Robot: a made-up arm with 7 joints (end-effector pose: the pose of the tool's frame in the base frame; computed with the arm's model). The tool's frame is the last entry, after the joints.
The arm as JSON. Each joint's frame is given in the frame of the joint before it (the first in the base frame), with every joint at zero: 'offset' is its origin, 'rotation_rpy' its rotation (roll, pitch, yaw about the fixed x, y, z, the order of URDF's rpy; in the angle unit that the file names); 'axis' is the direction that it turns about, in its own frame. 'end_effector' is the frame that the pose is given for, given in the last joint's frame.
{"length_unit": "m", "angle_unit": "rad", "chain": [
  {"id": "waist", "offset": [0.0, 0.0, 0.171], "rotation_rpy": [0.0, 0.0, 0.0], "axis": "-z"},
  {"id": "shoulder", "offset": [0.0, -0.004, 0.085], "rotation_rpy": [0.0, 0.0, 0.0], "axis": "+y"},
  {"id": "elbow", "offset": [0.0, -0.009, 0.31], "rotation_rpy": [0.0, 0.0, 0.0], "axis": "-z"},
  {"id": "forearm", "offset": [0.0, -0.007, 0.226], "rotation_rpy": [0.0, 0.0, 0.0], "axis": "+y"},
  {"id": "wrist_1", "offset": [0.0, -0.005, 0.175], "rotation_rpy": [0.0, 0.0, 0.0], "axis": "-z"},
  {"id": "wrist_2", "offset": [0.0, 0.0, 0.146], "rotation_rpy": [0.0, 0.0, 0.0], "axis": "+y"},
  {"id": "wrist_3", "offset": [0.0, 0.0, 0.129], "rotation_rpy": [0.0, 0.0, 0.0], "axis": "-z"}
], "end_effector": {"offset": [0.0, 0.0, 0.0], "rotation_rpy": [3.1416, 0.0, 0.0]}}
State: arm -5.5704 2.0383 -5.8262 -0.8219 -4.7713 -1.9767 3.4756
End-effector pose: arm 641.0 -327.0 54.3 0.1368 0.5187 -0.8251 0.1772
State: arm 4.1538 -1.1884 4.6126 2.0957 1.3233 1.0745 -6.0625
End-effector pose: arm -127.0 -390.3 458.8 0.8941 -0.0271 0.3973 0.2048
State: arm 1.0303 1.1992 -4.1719 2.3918 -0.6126 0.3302 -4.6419
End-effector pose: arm -154.4 -241.5 447.5 0.5788 0.2001 0.5266 0.5897
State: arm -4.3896 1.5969 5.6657 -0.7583 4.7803 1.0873 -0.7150
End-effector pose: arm -335.8 -757.2 502.6 -0.8145 -0.4470 0.0474 0.3668
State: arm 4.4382 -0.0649 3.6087 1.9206 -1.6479 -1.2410 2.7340
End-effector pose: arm -176.5 -326.8 642.3 0.4290 0.4818 0.5541 0.5262
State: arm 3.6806 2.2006 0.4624 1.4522 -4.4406 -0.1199 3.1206
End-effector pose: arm -95.6 301.4 -412.5 0.2490 -0.1848 -0.7205 0.6202
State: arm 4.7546 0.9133 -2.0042 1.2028 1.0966 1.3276 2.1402
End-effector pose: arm -335.8 475.7 655.8 0.3692 0.1324 0.7814 0.4854
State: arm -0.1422 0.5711 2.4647 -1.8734 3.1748 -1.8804 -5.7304
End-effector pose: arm 467.5 259.8 611.6 0.9534 0.1354 -0.2694 0.0108
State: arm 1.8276 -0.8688 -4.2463 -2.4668 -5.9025 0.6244 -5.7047
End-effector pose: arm 312.0 41.0 498.4 -0.6387 -0.2874 0.3500 0.6221
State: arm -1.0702 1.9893 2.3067 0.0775 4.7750 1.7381 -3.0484
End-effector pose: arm 452.5 591.2 -141.7 -0.4634 0.0409 0.4967 0.7328
